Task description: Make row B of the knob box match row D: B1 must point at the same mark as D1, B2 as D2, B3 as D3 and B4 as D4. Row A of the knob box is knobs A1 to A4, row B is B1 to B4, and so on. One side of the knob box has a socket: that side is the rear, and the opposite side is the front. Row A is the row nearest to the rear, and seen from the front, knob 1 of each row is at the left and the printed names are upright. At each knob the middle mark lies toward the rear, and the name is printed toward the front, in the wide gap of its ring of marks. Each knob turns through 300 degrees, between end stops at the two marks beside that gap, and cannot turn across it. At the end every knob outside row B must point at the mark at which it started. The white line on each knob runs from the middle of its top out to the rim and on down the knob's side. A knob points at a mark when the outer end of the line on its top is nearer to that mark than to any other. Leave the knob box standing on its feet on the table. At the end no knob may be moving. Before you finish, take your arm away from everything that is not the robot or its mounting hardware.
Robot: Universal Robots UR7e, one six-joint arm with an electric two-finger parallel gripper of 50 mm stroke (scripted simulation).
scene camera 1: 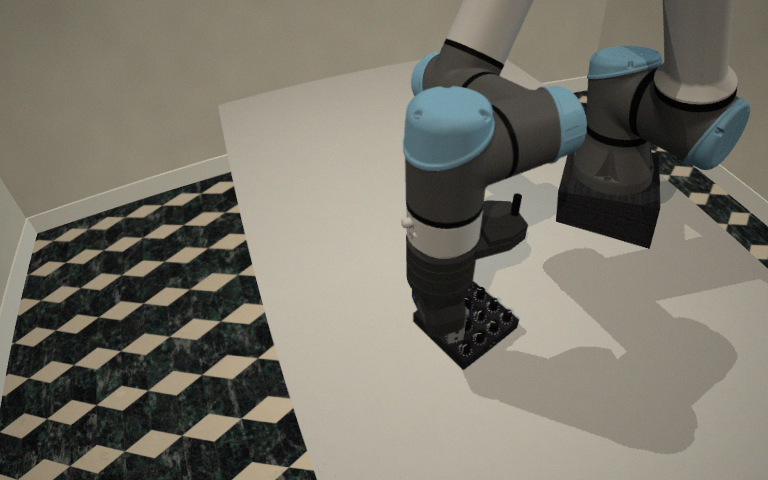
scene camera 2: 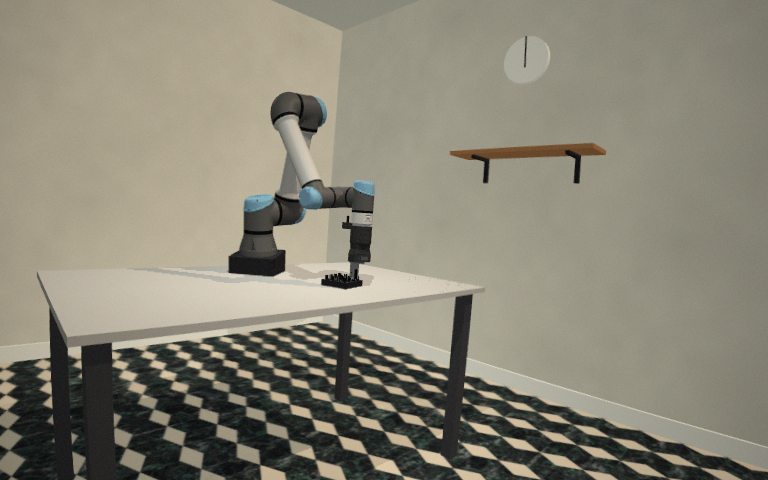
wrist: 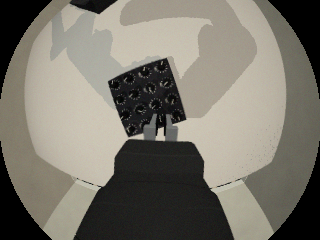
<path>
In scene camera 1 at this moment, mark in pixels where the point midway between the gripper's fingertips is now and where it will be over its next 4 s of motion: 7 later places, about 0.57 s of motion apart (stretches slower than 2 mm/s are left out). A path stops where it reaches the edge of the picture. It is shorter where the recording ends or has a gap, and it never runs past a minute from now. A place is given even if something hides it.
My gripper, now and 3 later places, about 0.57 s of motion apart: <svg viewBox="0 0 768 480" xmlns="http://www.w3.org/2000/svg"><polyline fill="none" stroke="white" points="452,334 453,321 456,311 459,269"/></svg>
</path>
